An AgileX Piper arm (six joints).
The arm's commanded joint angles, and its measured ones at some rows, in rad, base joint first. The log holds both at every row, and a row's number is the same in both.
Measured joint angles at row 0:
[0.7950 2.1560 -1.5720 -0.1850 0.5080 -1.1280]
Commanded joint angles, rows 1 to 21:
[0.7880 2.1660 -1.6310 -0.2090 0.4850 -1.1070]
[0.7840 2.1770 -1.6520 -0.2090 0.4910 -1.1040]
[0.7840 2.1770 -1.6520 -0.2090 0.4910 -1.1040]
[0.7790 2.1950 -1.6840 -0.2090 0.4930 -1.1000]
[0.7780 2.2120 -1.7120 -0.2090 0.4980 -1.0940]
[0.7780 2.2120 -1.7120 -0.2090 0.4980 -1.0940]
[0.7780 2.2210 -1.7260 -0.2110 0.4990 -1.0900]
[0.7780 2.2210 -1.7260 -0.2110 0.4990 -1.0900]
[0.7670 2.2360 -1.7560 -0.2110 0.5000 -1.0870]
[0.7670 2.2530 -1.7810 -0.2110 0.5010 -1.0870]
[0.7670 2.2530 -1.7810 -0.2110 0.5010 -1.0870]
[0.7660 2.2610 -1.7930 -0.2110 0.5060 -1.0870]
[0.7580 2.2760 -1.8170 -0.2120 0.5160 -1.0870]
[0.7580 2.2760 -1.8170 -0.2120 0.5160 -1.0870]
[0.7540 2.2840 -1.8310 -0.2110 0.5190 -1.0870]
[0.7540 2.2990 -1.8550 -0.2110 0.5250 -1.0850]
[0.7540 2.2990 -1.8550 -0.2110 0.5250 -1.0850]
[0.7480 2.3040 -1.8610 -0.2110 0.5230 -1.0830]
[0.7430 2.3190 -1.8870 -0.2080 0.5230 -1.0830]
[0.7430 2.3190 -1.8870 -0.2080 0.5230 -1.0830]
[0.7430 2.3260 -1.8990 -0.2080 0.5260 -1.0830]
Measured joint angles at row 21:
[0.7490 2.3330 -1.8670 -0.1940 0.5770 -1.0920]
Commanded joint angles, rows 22 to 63:
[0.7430 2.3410 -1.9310 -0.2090 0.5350 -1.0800]
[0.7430 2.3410 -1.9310 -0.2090 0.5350 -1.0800]
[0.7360 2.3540 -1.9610 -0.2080 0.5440 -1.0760]
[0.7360 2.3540 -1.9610 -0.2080 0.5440 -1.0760]
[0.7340 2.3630 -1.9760 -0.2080 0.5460 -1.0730]
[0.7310 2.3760 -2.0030 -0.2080 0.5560 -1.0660]
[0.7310 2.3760 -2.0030 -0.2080 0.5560 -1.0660]
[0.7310 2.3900 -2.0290 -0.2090 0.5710 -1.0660]
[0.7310 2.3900 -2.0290 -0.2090 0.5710 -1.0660]
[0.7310 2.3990 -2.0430 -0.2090 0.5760 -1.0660]
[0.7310 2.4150 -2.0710 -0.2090 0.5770 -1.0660]
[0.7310 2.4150 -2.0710 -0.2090 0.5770 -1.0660]
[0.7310 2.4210 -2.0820 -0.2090 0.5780 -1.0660]
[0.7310 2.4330 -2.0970 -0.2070 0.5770 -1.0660]
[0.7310 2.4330 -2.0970 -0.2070 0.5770 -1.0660]
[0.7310 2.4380 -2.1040 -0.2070 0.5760 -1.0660]
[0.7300 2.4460 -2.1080 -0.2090 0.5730 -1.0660]
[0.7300 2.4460 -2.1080 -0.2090 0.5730 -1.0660]
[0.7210 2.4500 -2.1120 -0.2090 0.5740 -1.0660]
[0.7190 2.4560 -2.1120 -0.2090 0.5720 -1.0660]
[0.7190 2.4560 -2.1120 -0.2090 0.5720 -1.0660]
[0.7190 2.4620 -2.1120 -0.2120 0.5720 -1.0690]
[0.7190 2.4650 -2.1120 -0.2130 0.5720 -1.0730]
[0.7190 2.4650 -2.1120 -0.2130 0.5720 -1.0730]
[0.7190 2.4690 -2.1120 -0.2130 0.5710 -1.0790]
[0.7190 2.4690 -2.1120 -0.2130 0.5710 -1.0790]
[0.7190 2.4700 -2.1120 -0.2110 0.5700 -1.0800]
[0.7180 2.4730 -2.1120 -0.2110 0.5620 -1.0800]
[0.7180 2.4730 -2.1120 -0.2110 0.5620 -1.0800]
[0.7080 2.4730 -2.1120 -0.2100 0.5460 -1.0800]
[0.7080 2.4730 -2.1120 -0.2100 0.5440 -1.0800]
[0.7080 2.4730 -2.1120 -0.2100 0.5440 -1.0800]
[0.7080 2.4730 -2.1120 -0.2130 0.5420 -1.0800]
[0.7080 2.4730 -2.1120 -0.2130 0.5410 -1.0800]
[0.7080 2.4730 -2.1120 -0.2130 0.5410 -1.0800]
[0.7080 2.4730 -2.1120 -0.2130 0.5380 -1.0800]
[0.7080 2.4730 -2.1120 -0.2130 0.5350 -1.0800]
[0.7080 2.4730 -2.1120 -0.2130 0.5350 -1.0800]
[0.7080 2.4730 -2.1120 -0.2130 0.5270 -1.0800]
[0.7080 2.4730 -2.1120 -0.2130 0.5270 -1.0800]
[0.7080 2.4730 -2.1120 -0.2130 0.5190 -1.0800]
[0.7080 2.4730 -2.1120 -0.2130 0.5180 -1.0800]
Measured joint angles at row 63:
[0.7100 2.4840 -2.0960 -0.1950 0.5900 -1.0750]
